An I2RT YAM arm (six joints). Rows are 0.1 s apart.
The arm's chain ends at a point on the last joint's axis. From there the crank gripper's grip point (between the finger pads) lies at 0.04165 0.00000 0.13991 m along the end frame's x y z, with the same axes.
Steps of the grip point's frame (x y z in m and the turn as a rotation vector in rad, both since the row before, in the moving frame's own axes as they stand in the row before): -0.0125 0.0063 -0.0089 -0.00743 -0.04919 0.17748; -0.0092 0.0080 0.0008 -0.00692 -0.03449 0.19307; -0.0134 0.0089 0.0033 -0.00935 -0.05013 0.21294; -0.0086 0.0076 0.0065 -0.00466 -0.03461 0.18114; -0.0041 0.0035 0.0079 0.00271 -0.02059 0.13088; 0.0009 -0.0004 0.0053 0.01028 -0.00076 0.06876; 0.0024 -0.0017 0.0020 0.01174 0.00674 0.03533; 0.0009 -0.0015 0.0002 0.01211 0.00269 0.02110; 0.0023 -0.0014 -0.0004 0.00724 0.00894 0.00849; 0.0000 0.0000 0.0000 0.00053 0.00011 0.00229; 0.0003 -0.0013 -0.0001 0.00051 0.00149 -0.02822
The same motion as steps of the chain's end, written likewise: -0.0049 -0.0015 -0.0107 -0.00743 -0.04919 0.17748; -0.0035 -0.0005 -0.0005 -0.00692 -0.03449 0.19307; -0.0053 -0.0005 0.0015 -0.00935 -0.05013 0.21294; -0.0030 -0.0001 0.0052 -0.00466 -0.03461 0.18114; -0.0009 -0.0014 0.0071 0.00271 -0.02059 0.13088; 0.0011 -0.0018 0.0053 0.01028 -0.00076 0.06876; 0.0015 -0.0015 0.0023 0.01174 0.00674 0.03533; 0.0005 -0.0007 0.0003 0.01211 0.00269 0.02110; 0.0010 -0.0007 0.0000 0.00724 0.00894 0.00849; 0.0000 0.0000 0.0000 0.00053 0.00011 0.00229; 0.0001 -0.0001 0.0000 0.00051 0.00149 -0.02822
